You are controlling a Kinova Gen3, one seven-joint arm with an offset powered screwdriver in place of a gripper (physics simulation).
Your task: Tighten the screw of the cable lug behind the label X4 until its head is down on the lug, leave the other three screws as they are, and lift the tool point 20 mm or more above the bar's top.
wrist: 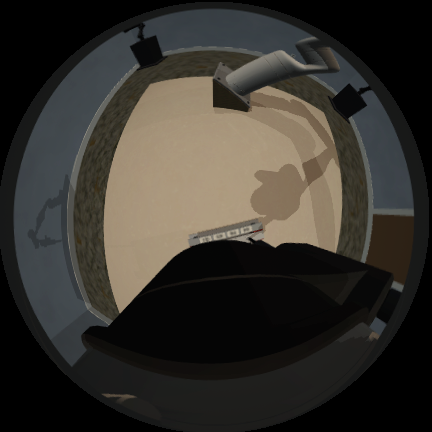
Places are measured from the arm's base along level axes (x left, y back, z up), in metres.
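Pixels of known places: hand, its tool point: (pixel 249 238); arm's base, origin of its link: (pixel 235 84).
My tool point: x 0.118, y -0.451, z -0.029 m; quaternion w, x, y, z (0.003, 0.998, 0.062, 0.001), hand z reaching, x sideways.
For each thing: its top centre in the pictures, then the offset to it from my tool point. "spot": a spot on its surface instead. Level surfaces: height alone.
- grey bar, a spot on its surface: (pixel 193 240) spot: dx -0.123, dy -0.035, dz -0.005 m
- small dark tip, a spot on its surface: (pixel 252 240) spot: dx -0.005, dy +0.002, dz +0.038 m
- tan table top, height of its surface: dz -0.047 m
The grey bar (pixel 193 240) lies on the table in the middle of the wrist view, tilted slightly up to the right. It carries a row of four white labels, whose upside-down print is too small to read with certainty, so I cannot tell which is X4. My screwdriver's large black housing fills the lower part of the view and hides the near side of the bar. A small dark tip (pixel 252 240) shows at the housing's upper edge, beside the bar's right part. Whether it touches a screw I cannot tell. The screws and cable lugs are too small or hidden to make out.
The tan table top (pixel 200 160) stretches beyond the bar. The arm's grey base (pixel 260 72) stands on a bracket (pixel 226 97) at the far edge. The arm's shadow falls right of centre. Two black boxes (pixel 147 51) (pixel 349 102) stand beyond the table at upper left and right.
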